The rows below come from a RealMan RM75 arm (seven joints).
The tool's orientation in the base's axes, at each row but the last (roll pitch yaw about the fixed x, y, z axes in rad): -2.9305, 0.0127, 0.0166; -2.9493, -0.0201, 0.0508; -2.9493, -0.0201, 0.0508; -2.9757, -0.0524, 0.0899; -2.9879, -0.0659, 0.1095; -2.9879, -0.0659, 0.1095; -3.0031, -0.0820, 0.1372; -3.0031, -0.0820, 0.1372; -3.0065, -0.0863, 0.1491; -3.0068, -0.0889, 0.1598; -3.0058, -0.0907, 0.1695; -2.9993, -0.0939, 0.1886
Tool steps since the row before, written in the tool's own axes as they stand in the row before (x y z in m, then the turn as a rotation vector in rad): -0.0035, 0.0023, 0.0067, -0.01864, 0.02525, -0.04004; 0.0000, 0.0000, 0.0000, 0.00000, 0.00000, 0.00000; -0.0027, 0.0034, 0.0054, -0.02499, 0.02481, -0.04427; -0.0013, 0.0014, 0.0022, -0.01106, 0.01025, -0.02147; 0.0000, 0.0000, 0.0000, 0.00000, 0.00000, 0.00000; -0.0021, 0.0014, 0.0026, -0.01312, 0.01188, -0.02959; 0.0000, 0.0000, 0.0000, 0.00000, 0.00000, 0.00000; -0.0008, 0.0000, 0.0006, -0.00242, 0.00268, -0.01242; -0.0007, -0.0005, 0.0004, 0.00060, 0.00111, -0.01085; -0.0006, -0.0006, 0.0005, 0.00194, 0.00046, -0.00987; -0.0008, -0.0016, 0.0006, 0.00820, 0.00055, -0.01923; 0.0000, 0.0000, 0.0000, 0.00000, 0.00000, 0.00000
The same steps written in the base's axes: -0.0036, -0.0009, -0.0070, -0.01766, -0.03338, 0.03409; 0.0000, 0.0000, 0.0000, 0.00000, 0.00000, 0.00000; -0.0025, -0.0024, -0.0060, -0.02406, -0.03408, 0.03820; -0.0011, -0.0011, -0.0025, -0.01079, -0.01468, 0.01888; 0.0000, 0.0000, 0.0000, 0.00000, 0.00000, 0.00000; -0.0018, -0.0012, -0.0029, -0.01303, -0.01780, 0.02650; 0.0000, 0.0000, 0.0000, 0.00000, 0.00000, 0.00000; -0.0008, 0.0000, -0.0007, -0.00276, -0.00479, 0.01169; -0.0007, 0.0004, -0.0004, 0.00007, -0.00258, 0.01061; -0.0007, 0.0006, -0.0005, 0.00134, -0.00159, 0.00985; -0.0010, 0.0015, -0.0004, 0.00689, -0.00202, 0.01964; 0.0000, 0.0000, 0.0000, 0.00000, 0.00000, 0.00000
